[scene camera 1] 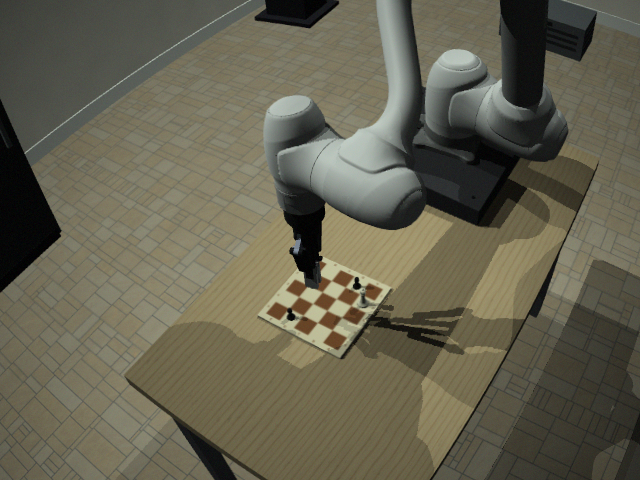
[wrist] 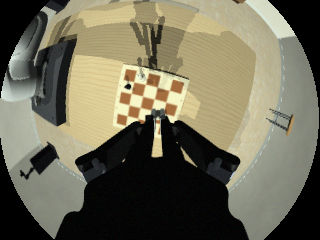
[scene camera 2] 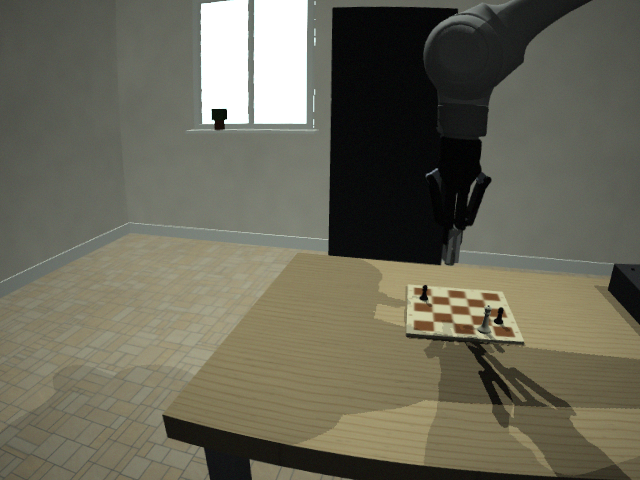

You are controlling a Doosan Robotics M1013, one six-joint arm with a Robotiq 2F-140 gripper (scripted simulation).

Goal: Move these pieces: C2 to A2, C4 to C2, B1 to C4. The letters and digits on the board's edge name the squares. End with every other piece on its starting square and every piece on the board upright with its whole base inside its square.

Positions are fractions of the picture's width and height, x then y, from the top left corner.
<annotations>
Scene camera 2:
gripper: 0.70, 0.54
small chessboard: 0.70, 0.65
</annotations>
